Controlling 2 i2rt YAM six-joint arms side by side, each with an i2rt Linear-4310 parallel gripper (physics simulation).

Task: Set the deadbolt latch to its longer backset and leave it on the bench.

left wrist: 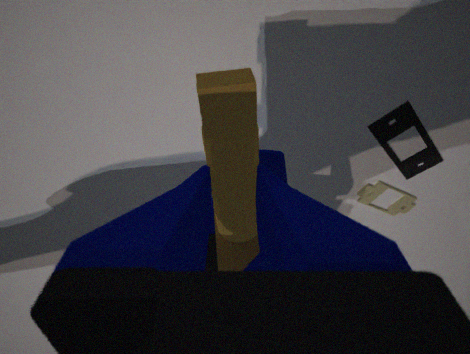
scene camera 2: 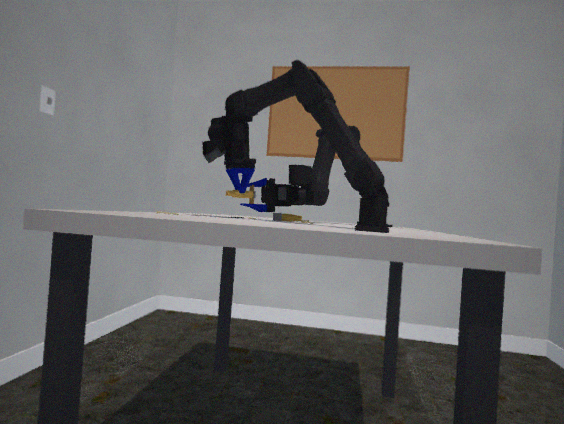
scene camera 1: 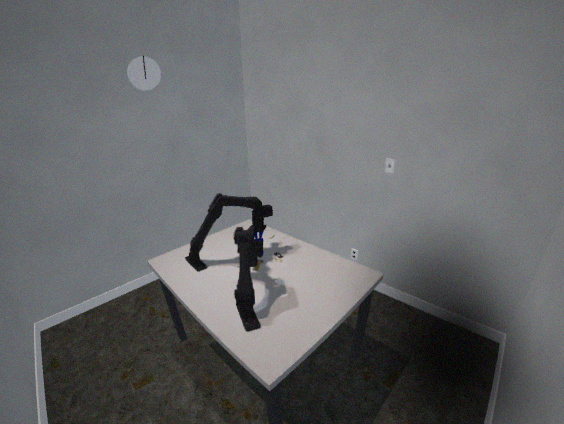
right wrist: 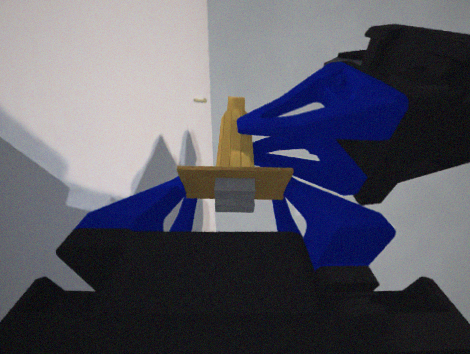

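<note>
The brass deadbolt latch is held above the table, with its faceplate and grey bolt end towards the right wrist camera. My left gripper points down and is shut on the latch body. My right gripper comes in sideways and is shut on the long edges of the faceplate. In scene camera 1 the latch is hidden behind the arms. The backset setting cannot be read.
A similar brass piece with a grey block lies on the table below. A black plate with a window lies beside a pale brass plate. A small pale piece lies farther off.
</note>
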